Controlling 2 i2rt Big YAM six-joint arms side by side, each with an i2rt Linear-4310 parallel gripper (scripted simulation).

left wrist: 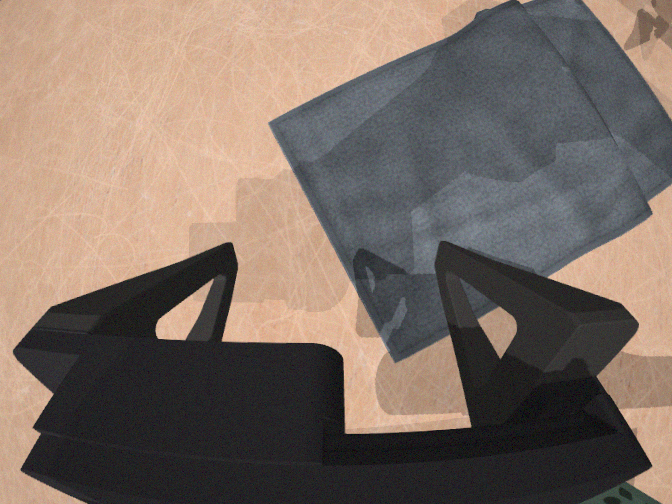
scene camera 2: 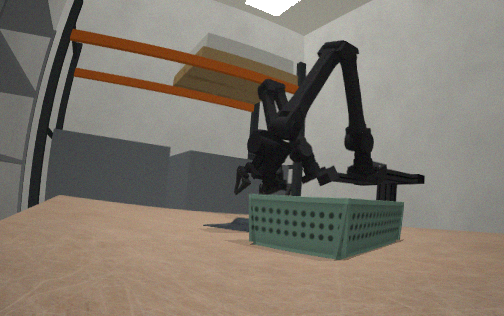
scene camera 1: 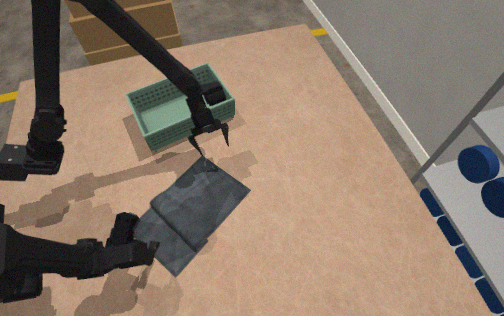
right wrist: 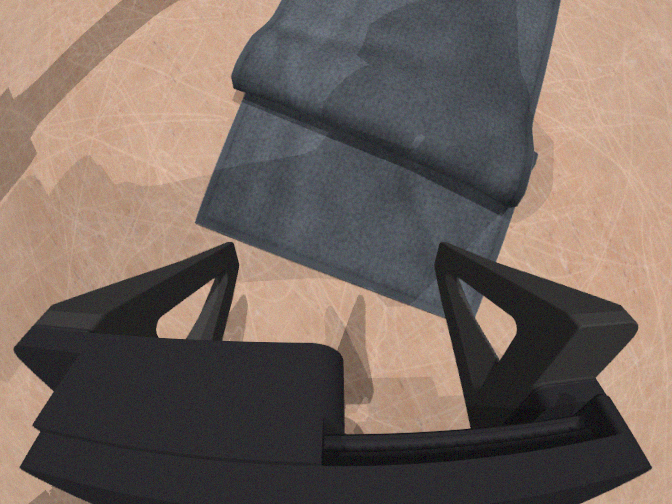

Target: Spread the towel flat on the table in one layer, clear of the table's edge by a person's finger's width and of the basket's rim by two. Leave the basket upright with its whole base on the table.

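The left gripper (scene camera 2: 247, 195) (left wrist: 336, 253) and the right gripper (right wrist: 336, 253) are visible, as is a towel (scene camera 1: 181, 218) (left wrist: 531, 140) (right wrist: 362, 142).
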